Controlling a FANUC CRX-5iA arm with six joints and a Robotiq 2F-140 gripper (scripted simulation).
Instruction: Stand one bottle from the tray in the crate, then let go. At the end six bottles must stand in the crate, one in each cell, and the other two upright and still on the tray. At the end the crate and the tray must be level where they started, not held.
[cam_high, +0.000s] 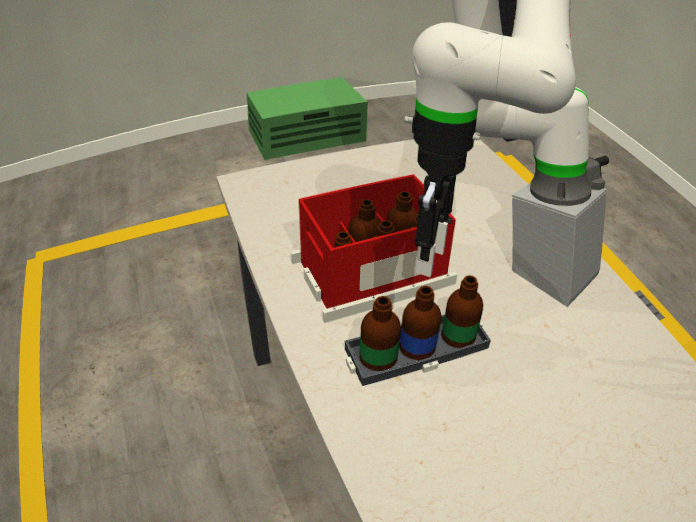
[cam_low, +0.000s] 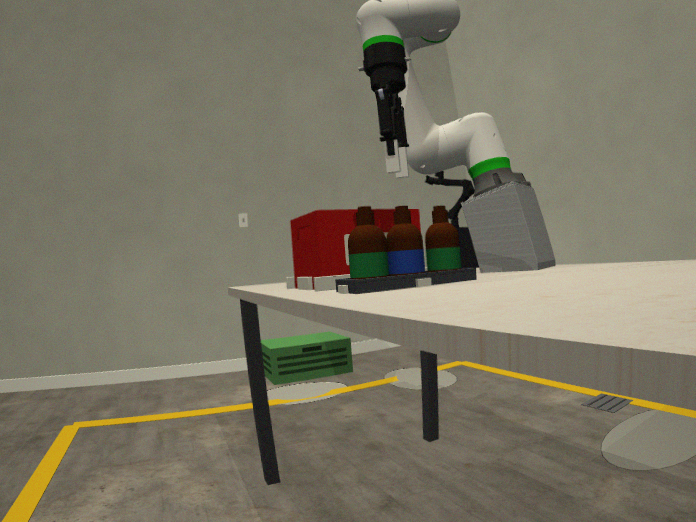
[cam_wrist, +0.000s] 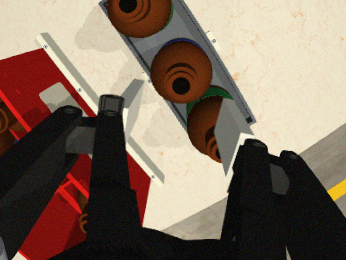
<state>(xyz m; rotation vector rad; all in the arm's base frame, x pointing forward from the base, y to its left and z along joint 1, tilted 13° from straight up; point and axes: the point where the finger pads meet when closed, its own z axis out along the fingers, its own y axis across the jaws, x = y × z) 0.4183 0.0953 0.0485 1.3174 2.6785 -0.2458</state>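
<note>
The glass bottle lies 170 mm below my hand. Also, from my hand: grey tray 240 mm below; then red crate 240 mm to the right, 170 mm below, 30 mm behind.
</note>
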